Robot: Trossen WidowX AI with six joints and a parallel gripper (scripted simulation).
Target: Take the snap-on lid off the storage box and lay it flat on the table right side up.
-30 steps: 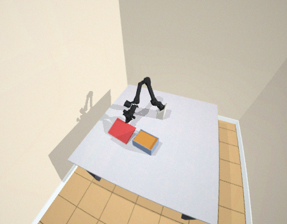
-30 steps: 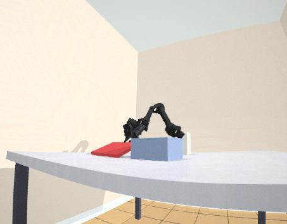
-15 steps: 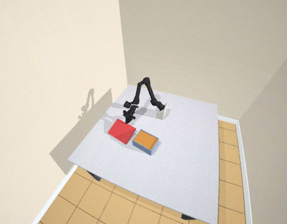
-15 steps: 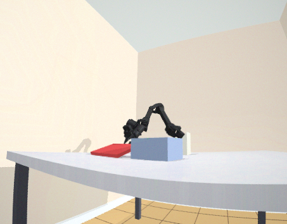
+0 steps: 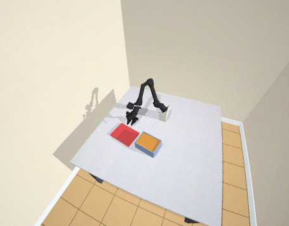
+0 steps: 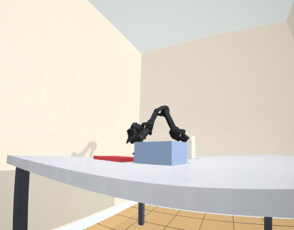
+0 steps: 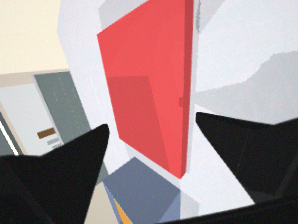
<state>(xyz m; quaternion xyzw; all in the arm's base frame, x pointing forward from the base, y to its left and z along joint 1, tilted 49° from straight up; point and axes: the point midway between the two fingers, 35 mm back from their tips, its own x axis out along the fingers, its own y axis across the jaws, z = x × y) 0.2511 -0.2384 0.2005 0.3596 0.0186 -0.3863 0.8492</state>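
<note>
The red lid lies 9 cm ahead of my gripper tip, 2 cm to the right of it and 5 cm below it. Also, from my gripper tip: storage box: 14 cm ahead, 25 cm to the left, 2 cm below.
</note>
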